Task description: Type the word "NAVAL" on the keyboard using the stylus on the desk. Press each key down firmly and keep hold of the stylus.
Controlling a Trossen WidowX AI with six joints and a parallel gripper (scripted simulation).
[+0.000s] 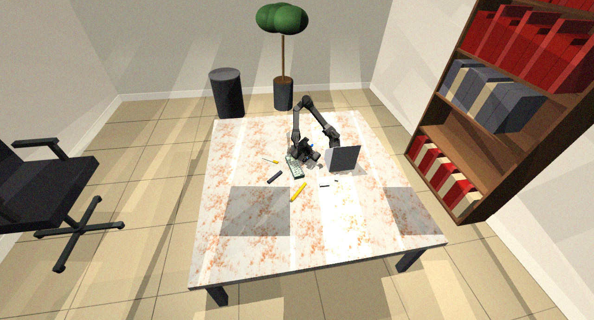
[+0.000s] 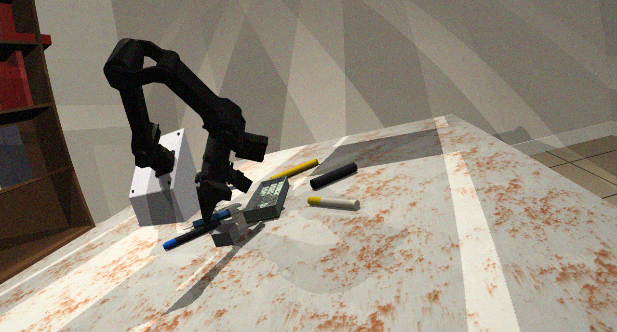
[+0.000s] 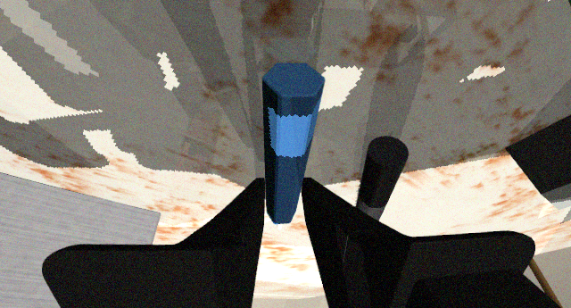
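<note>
Right now my gripper tip is 10 cm to the left of the grey cube, 10 cm short of it and 1 cm below it. Round my gripper tip: white-and-yellow marker: 28 cm ahead, 1 cm to the right; then dark cylinder: 29 cm ahead, 14 cm to the left; then blue stylus: 1 cm to the right, 1 cm behind.
</note>
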